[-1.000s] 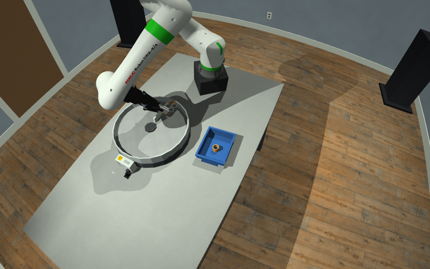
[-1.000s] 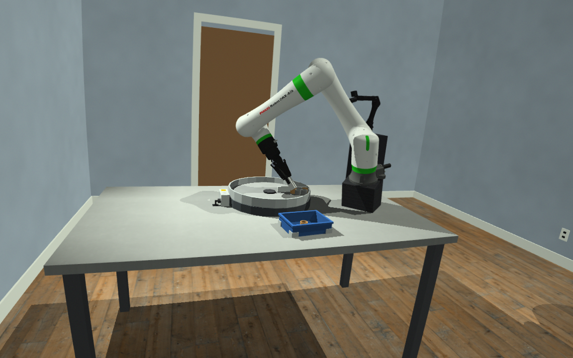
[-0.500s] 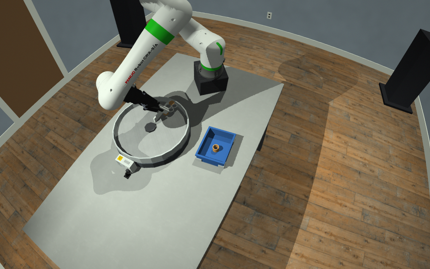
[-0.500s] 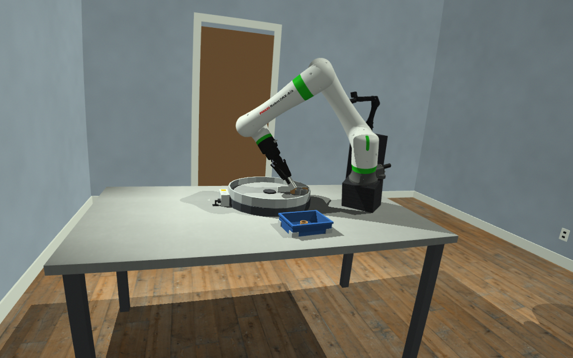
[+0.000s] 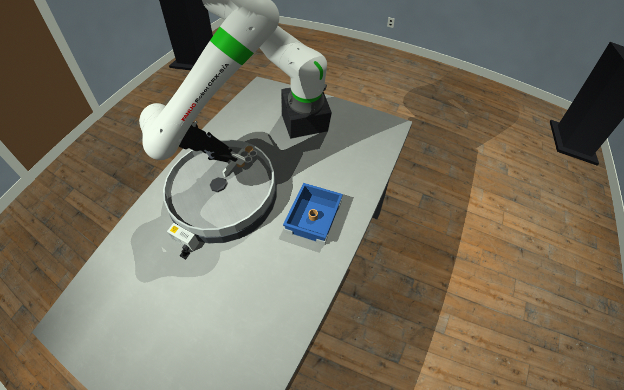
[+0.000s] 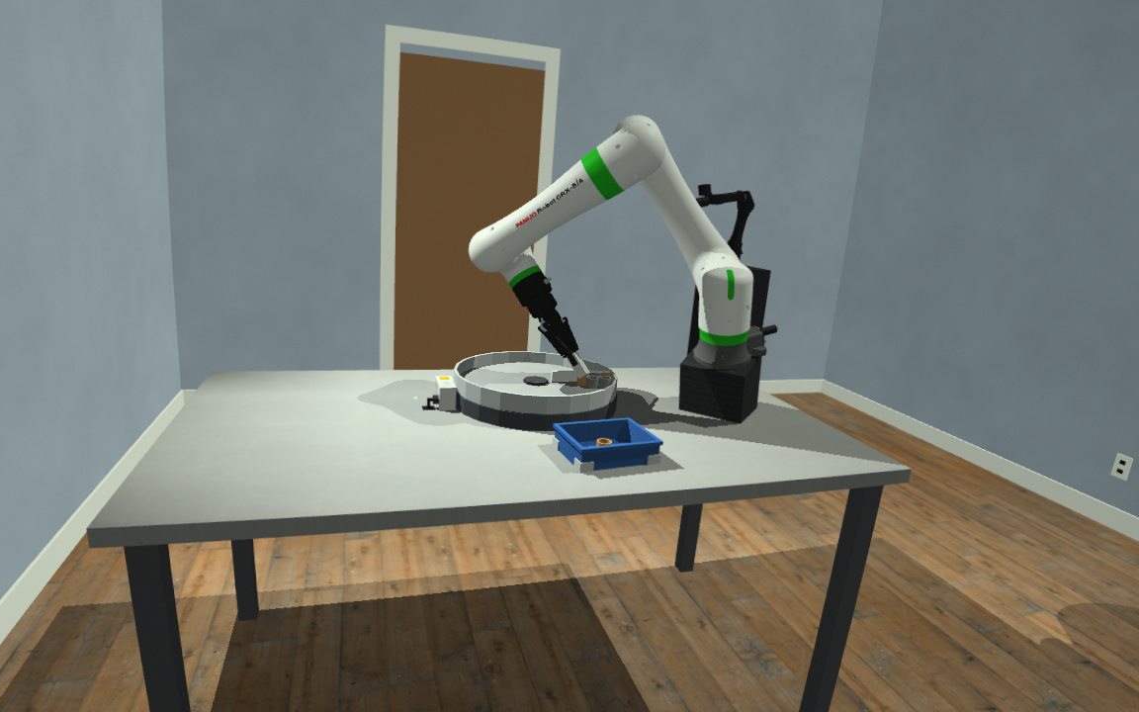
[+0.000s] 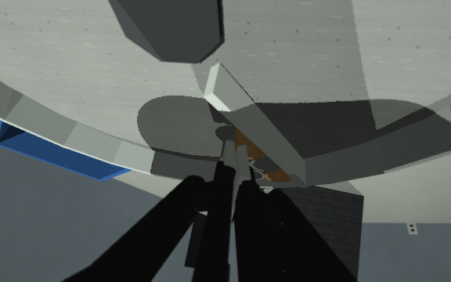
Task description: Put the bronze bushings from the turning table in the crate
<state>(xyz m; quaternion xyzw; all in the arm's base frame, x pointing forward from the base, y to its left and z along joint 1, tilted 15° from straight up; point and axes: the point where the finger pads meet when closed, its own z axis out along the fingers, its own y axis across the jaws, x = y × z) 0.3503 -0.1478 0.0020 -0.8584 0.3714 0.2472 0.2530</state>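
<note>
Now: the blue crate 33 cm to the left of my hand, 8 cm below it and 8 cm ahead of it. Round my hand: round turning table: 10 cm ahead, 5 cm below, 3 cm to the right.
</note>
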